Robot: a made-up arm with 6 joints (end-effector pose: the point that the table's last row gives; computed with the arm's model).
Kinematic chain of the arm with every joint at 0, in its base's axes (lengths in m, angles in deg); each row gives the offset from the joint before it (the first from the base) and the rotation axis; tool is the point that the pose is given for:
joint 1: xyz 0 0 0.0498 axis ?
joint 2: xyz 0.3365 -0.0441 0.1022 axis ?
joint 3: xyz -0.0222 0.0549 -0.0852 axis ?
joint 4: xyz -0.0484 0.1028 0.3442 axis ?
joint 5: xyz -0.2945 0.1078 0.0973 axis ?
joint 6: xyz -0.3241 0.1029 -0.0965 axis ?
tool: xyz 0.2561 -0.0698 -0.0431
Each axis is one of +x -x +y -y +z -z.
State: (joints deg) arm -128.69 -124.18 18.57 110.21 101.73 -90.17
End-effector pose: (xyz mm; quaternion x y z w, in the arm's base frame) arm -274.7 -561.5 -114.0 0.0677 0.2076 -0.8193 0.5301
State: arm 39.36 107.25 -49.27 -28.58 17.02 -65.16
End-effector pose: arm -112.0 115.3 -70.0 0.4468 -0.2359 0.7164 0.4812
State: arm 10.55 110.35 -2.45 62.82 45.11 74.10
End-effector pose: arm 9.3 470.6 -6.3 0.1325 -0.3838 -0.8218 0.3998
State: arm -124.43 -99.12 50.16 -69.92 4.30 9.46
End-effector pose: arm -308.0 -146.2 613.8 0.3274 -0.0462 -0.4372 0.8364
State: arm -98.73 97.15 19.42 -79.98 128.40 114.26
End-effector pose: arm -117.1 -181.0 -294.2 0.4251 0.8676 0.0003 0.2579
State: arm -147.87 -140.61 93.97 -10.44 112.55 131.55
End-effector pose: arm -140.1 -428.8 742.4 0.4287 -0.6313 0.5427 0.3508
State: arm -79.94 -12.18 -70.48 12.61 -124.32 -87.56
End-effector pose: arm 583.8 -745.5 525.1 -0.3013 -0.5653 0.4444 0.6262
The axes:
joint 1: +z
joint 2: -y
joint 3: -y
joint 4: -z
joint 5: -y
joint 6: -x

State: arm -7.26 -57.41 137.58 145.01 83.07 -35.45
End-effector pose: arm -61.7 50.9 344.9 0.0459 0.5718 0.8191 0.0028
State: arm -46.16 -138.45 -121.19 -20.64 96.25 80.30
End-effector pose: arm 113.8 128.5 -171.6 0.2572 0.8247 0.4074 0.2962
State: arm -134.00 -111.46 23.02 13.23 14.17 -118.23
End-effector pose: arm -48.2 -715.9 513.7 -0.4740 0.4870 0.6607 0.3188
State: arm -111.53 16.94 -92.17 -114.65 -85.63 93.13
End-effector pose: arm -533.2 -663.8 260.2 -0.2668 -0.0393 0.5365 0.7996
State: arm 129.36 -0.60 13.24 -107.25 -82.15 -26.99
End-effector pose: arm 208.8 350.9 526.1 0.6100 0.2231 -0.7462 0.1460
